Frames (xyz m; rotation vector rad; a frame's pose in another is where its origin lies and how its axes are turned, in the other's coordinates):
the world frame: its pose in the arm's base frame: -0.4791 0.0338 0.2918 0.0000 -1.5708 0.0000
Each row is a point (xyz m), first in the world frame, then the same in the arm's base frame.
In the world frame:
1: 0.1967 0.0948 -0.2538
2: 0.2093 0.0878 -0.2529
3: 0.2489 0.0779 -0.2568
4: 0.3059 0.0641 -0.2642
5: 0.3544 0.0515 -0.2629
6: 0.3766 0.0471 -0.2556
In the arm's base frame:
1: -0.2253 0.1286 0.4885
2: -0.2262 0.1216 0.5011
3: -0.2223 0.1117 0.5407
4: -0.2149 0.0979 0.5977
5: -0.2162 0.0853 0.6462
6: -0.2235 0.0809 0.6684

